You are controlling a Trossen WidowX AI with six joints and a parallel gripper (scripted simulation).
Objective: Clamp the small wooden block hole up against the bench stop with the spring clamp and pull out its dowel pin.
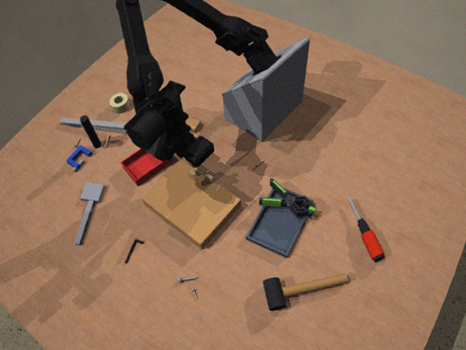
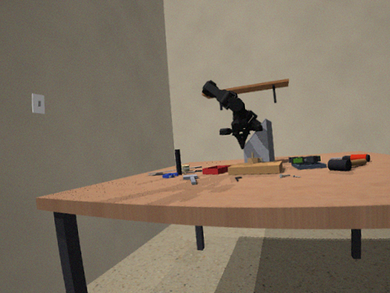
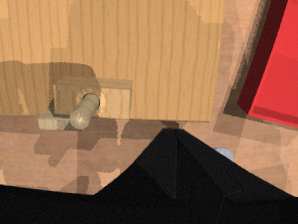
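Right now the dowel pin is 8 cm below my hand and 4 cm to the left of it. The rest, counted from my hand: small wooden block 9 cm below, 4 cm to the left; wooden board 12 cm below, 6 cm to the left, 6 cm ahead; bench stop 9 cm below, 7 cm to the left, 1 cm behind.
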